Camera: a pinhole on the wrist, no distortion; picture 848 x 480 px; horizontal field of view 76.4 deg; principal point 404.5 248.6 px. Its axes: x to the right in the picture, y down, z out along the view. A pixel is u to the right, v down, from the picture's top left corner.
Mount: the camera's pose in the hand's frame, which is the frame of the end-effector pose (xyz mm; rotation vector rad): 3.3 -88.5 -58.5 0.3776 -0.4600 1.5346
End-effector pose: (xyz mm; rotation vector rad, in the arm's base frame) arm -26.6 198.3 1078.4 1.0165 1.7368 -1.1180
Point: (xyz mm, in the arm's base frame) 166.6 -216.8 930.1
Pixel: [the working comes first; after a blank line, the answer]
In the camera's frame: 433.3 -11.7 358.0

outside the picture
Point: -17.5 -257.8 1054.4
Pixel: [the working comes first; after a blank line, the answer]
In the camera's frame: 232.1 47.1 442.1

687.4 306.0
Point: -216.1 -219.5 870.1
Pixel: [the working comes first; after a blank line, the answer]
In the camera's frame: 111.7 -197.2 468.6

532.9 21.9
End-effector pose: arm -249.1 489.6 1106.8 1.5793 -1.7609 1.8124
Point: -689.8 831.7 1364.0
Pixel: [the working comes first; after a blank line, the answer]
In the camera's frame: -144.3 -167.3 -529.8

behind the camera
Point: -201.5 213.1 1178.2
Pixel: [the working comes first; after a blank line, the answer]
In the camera's frame: 220.8 -187.5 192.6

outside the picture
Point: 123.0 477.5 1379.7
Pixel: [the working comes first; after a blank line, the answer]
In the camera's frame: -197.1 -57.6 348.6

99.9 159.5
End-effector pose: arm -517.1 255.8 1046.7 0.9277 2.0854 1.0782
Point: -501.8 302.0 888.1
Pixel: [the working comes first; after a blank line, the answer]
In the camera's frame: 64.3 -64.2 152.1

632.3 21.2
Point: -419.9 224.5 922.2
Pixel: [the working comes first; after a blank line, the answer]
In the camera's frame: 91.2 50.3 158.0

715.5 420.3
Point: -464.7 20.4 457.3
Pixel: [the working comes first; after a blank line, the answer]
In the camera's frame: -282.9 88.1 502.2

101.0 343.2
